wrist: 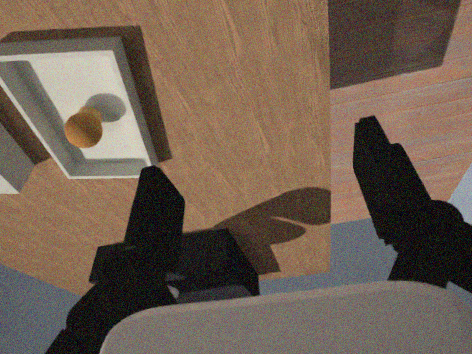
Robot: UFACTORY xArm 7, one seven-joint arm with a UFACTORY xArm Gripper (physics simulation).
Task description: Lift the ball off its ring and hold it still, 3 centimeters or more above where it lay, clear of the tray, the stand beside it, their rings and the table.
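Places are measured from the arm's base along level axes (x back, y up, z left), in metres.
Pixels of known places: gripper, between the fingertips: [257, 163].
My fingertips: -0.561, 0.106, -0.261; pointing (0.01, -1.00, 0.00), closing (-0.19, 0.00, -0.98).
Observation:
Behind a point stands the place of what it marks, as x, y, z.
An orange ball [83, 130] {-0.470, -0.040, -0.077} shows in the wrist view at the upper left, inside a shallow pale tray [132, 107] {-0.480, -0.059, -0.134} with raised walls. A small orange part shows just behind the ball, and a round shadow lies on the tray floor beside it. A ring under the ball cannot be made out. My gripper [257, 163] {-0.561, 0.106, -0.261} is open, with its fingers wide apart and no object between them. The ball and tray are to the left of both fingers; the left fingertip overlaps the view near the tray's lower right corner.
Part of a grey block with a pale top [17, 162] {-0.408, -0.063, 0.069}, possibly the stand, shows at the left edge beside the tray. The wooden table [240, 65] {-0.500, -0.084, -0.256} ends at a straight edge right of centre. Reddish planked floor and a dark patch show beyond it. The gripper's shadow falls near the table's edge.

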